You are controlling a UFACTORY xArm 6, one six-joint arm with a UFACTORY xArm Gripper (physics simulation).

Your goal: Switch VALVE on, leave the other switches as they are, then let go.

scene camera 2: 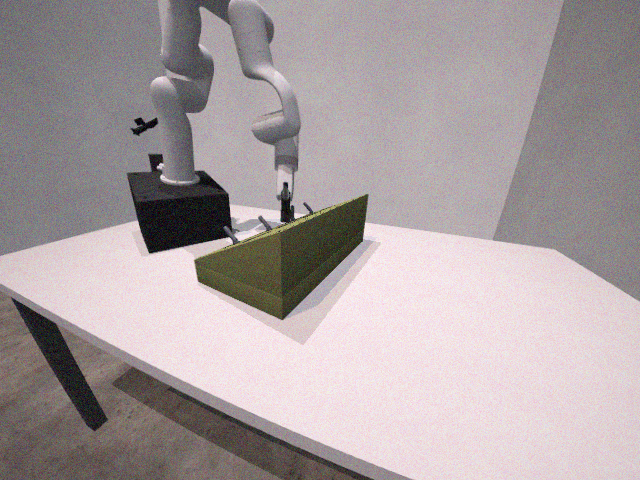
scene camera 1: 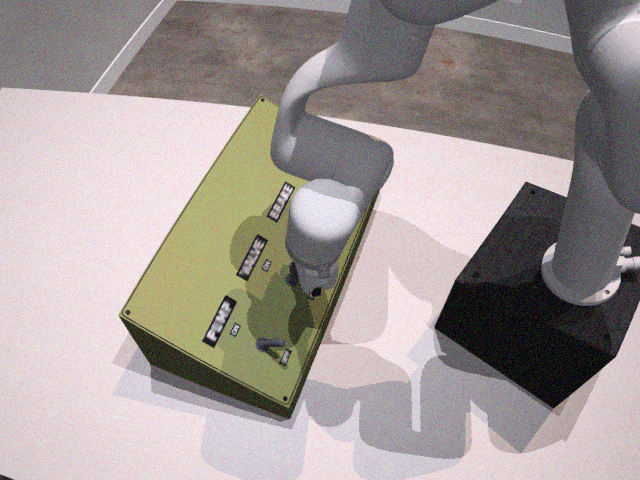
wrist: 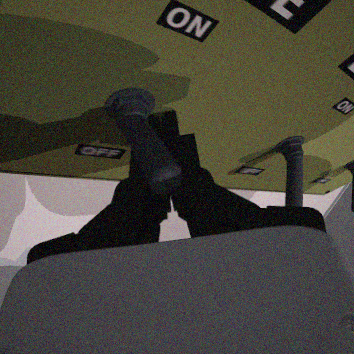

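Seen in the pictures: gripper, fingertip midpoint: (scene camera 2: 285, 222) (wrist: 164, 135); arm's base, link origin: (scene camera 2: 180, 179) (scene camera 1: 580, 272).
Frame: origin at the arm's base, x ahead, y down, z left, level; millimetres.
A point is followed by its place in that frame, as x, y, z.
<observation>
The VALVE lever (scene camera 1: 291, 273) @[436, 75, -30] (scene camera 2: 292, 210) @[434, 69, -39] (wrist: 154, 155) @[438, 63, -32] stands out from the sloped green panel (scene camera 1: 170, 258) @[614, 27, -16] (scene camera 2: 323, 237) @[567, 75, -236] (wrist: 235, 95) @[442, 94, -84]. It slants differently from the BRAKE lever (wrist: 295, 175) @[389, 83, -143], which leans to OFF; whether VALVE is fully at ON is hard to tell. Its ON plate (scene camera 1: 266, 265) @[476, 83, -48] (wrist: 187, 21) @[476, 84, -48] and OFF plate (wrist: 100, 151) @[402, 120, -25] show. The PUMP lever (scene camera 1: 271, 343) @[457, 78, 87] (scene camera 2: 308, 208) @[460, 86, 77] leans to OFF. My gripper (scene camera 1: 314, 293) (scene camera 2: 285, 219) @[416, 106, -56] (wrist: 164, 135) @[416, 106, -56] is shut and empty, its dark fingertips close against or just beside the VALVE lever, partly hidden by it in the wrist view. Contact is unclear.
A further lever (scene camera 2: 230, 235) @[351, 84, -265] (wrist: 352, 184) @[349, 89, -255] stands beyond BRAKE, hidden under the arm in scene camera 1. The BRAKE nameplate (scene camera 1: 281, 201) @[462, 72, -170] lies beside the wrist. The robot's black base block (scene camera 1: 516, 310) @[111, 17, 56] (scene camera 2: 180, 222) @[94, 114, -136] stands on the white table (scene camera 1: 62, 206) @[946, 196, -243] (scene camera 2: 439, 335) @[812, 196, -362].
</observation>
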